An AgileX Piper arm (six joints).
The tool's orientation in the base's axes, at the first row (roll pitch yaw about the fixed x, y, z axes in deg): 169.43, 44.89, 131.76
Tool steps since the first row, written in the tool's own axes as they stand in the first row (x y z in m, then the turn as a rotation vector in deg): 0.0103, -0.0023, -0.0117, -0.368, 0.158, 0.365; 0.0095, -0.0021, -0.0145, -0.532, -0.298, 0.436; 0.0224, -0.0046, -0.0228, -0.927, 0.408, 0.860; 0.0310, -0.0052, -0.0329, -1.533, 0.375, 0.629; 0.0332, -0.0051, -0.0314, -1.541, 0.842, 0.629; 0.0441, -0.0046, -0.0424, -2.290, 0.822, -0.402; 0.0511, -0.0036, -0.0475, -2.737, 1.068, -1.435; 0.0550, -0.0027, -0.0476, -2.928, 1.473, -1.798; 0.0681, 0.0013, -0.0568, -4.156, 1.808, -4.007; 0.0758, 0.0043, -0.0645, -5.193, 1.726, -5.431
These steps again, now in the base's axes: -0.0134, 0.0083, 0.0006, 0.494, -0.220, 0.026; -0.0145, 0.0092, 0.0031, 0.319, -0.677, 0.033; -0.0272, 0.0174, -0.0005, 1.216, -0.523, 0.108; -0.0377, 0.0255, 0.0004, 1.343, -0.777, 0.693; -0.0378, 0.0261, -0.0022, 1.649, -0.430, 0.759; -0.0492, 0.0366, -0.0022, 1.372, -0.434, 2.003; -0.0549, 0.0431, -0.0035, 1.123, -0.077, 3.070; -0.0562, 0.0459, -0.0060, 1.258, 0.270, 3.510; -0.0653, 0.0594, -0.0083, 0.731, 0.746, 5.959; -0.0716, 0.0688, -0.0080, 0.315, 0.699, 7.672
